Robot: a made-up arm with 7 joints.
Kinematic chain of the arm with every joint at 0, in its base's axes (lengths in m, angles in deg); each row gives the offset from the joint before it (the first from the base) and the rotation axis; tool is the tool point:
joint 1: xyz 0 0 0.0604 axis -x
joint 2: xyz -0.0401 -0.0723 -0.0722 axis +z
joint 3: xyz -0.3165 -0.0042 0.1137 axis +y
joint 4: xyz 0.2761 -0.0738 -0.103 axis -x
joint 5: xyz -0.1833 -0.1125 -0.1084 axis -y
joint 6: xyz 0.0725 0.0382 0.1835 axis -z
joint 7: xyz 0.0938 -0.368 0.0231 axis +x
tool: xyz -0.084 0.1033 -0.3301
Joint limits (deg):
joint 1: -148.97..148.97
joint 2: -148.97..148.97
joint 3: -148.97..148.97
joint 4: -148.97..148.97
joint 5: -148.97..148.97
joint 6: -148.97..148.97
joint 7: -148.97..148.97
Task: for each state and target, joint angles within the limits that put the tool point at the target. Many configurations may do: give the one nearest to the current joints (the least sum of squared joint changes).
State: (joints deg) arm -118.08 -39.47 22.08 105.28 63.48 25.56 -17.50
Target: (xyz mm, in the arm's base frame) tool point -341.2 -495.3 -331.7
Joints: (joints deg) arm -110.26 -26.52 5.21 101.80 65.00 26.74 -61.03
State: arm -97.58 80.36 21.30 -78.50 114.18 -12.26 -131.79
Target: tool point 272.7 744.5 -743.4
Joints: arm -95.72 87.47 12.54 -73.00 108.36 -16.96 -127.74
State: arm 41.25 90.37 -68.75 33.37 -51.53 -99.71 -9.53
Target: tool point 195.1 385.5 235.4
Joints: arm 35.43 96.17 -86.54 25.22 -37.47 -103.36 -19.64
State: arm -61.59 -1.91 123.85 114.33 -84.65 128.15 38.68
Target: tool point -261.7 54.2 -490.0
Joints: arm -76.35 36.44 121.52 105.08 -96.56 129.20 66.92
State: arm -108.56 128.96 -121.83 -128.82 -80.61 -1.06 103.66
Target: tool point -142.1 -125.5 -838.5
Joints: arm -116.38 104.53 -133.16 -132.48 -96.40 -6.99 124.58
